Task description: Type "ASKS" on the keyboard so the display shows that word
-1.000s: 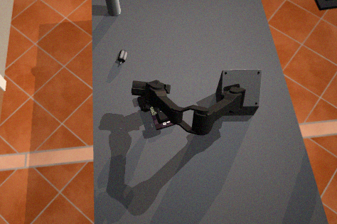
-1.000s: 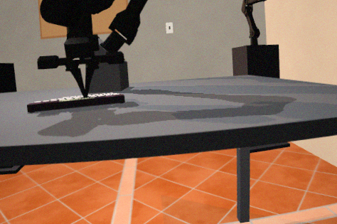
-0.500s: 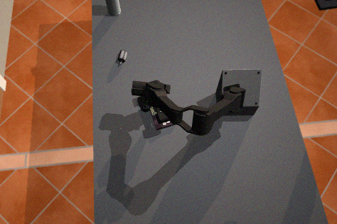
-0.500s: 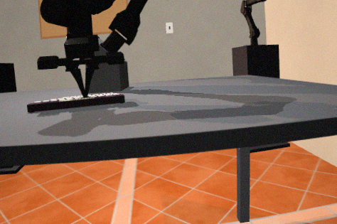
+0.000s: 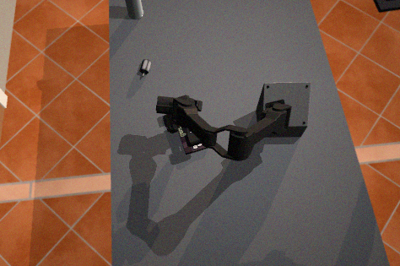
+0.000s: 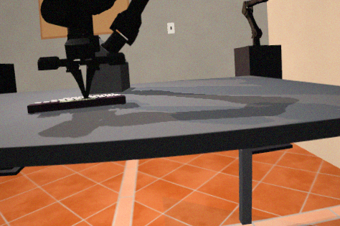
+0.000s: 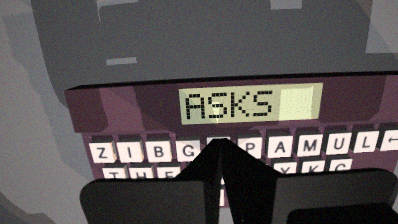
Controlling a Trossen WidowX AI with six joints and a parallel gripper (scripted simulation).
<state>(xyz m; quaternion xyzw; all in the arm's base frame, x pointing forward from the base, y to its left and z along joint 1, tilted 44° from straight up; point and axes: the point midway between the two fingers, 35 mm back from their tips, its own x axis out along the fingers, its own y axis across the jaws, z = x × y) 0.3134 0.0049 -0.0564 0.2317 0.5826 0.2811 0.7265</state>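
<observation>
The left-arrow key is 110 mm to the right of my hand, 30 mm below it and 10 mm ahead of it.
</observation>
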